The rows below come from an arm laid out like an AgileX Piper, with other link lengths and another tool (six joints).
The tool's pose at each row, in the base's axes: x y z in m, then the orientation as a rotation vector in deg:
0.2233 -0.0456 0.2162 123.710 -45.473 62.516
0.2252 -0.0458 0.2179 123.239 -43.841 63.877
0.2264 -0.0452 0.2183 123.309 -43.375 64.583
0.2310 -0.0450 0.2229 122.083 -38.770 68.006
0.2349 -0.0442 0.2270 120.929 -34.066 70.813
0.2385 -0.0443 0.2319 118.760 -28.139 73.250
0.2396 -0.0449 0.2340 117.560 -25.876 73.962
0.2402 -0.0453 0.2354 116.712 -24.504 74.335
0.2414 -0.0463 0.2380 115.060 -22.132 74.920
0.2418 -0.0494 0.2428 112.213 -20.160 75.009
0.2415 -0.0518 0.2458 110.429 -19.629 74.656
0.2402 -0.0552 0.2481 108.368 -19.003 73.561
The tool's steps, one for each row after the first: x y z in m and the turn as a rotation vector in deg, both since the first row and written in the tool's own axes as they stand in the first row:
0.0024 -0.0009 0.0002 0.500 1.410 -0.692
0.0032 -0.0020 0.0002 0.969 1.864 -0.758
0.0092 -0.0044 0.0000 2.381 5.549 -2.802
0.0144 -0.0068 -0.0006 3.697 8.894 -5.086
0.0203 -0.0082 -0.0012 4.429 12.949 -8.388
0.0227 -0.0081 -0.0013 4.370 14.600 -9.753
0.0243 -0.0080 -0.0014 4.227 15.643 -10.612
0.0273 -0.0076 -0.0014 3.840 17.529 -12.134
0.0322 -0.0048 -0.0013 2.234 19.767 -13.678
0.0352 -0.0023 -0.0012 0.841 20.786 -14.328
0.0373 0.0014 -0.0005 -1.160 21.643 -15.384

